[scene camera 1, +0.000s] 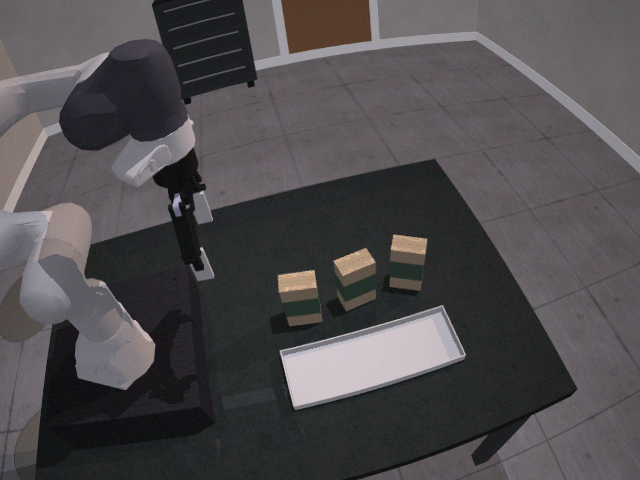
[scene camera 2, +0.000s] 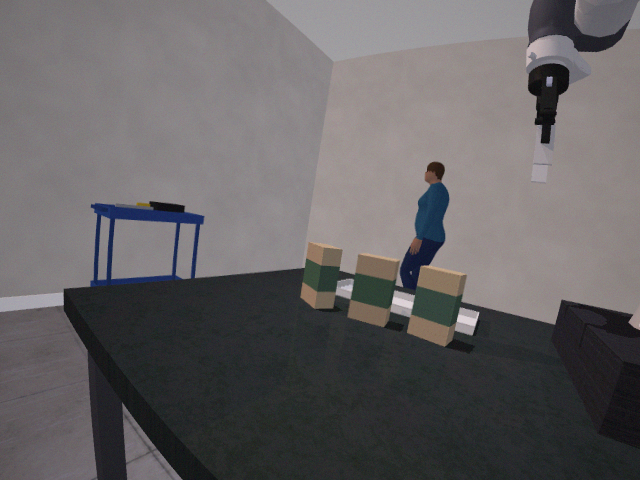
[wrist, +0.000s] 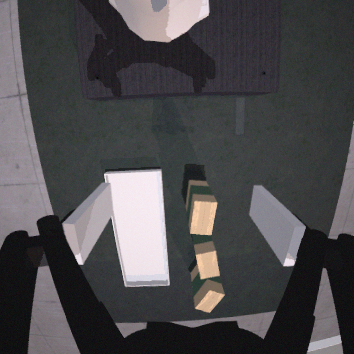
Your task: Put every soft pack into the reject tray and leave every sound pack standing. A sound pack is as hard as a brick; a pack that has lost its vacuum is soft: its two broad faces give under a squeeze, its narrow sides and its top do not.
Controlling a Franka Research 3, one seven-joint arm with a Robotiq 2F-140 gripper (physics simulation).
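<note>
Three tan packs with green bands stand upright in a row. The pack nearest the arm's base (scene camera 1: 299, 298) (scene camera 2: 436, 304) (wrist: 203, 215), the middle pack (scene camera 1: 355, 279) (scene camera 2: 373, 289) (wrist: 207, 261) and the far pack (scene camera 1: 408, 262) (scene camera 2: 320, 276) (wrist: 209, 297) stand apart from one another. They look alike; their softness cannot be told by sight. The white reject tray (scene camera 1: 369, 361) (scene camera 2: 467, 321) (wrist: 140, 230) lies beside the row and holds no pack. My gripper (scene camera 1: 205, 236) (scene camera 2: 540, 162) (wrist: 181, 199) is open and empty, pointing down, high above the table and apart from the packs.
The arm's base stands on a dark block (scene camera 1: 129, 426) (scene camera 2: 589, 356) (wrist: 240, 50) at one end of the dark table (scene camera 1: 310, 222) (scene camera 2: 289, 382). A person (scene camera 2: 431, 217) stands beyond the table. A blue cart (scene camera 2: 155, 214) and a drawer cabinet (scene camera 1: 206, 46) stand farther off.
</note>
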